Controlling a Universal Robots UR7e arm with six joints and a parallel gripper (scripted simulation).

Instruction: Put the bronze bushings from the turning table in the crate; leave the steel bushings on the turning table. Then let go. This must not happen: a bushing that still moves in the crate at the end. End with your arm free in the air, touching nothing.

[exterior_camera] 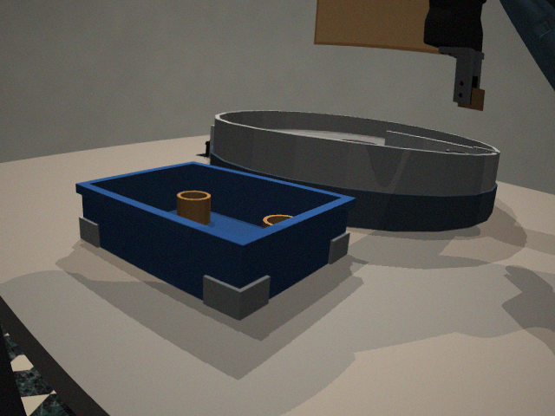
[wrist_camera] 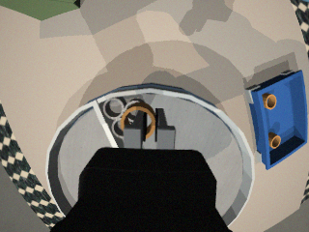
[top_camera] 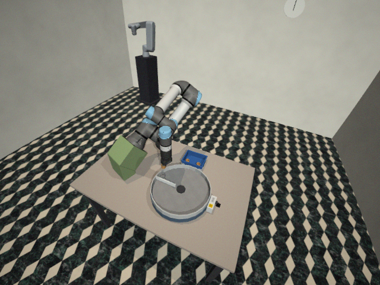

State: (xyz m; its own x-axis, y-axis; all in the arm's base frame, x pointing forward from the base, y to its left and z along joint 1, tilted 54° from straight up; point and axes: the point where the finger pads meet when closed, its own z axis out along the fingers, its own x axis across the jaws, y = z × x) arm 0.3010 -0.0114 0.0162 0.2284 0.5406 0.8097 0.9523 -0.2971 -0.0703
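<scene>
Now: hand 9 cm short of the blue crate, 28 cm to the right of it and 14 cm above it. Also, from my hand: turning table: 18 cm ahead, 5 cm to the right, 11 cm below.
</scene>
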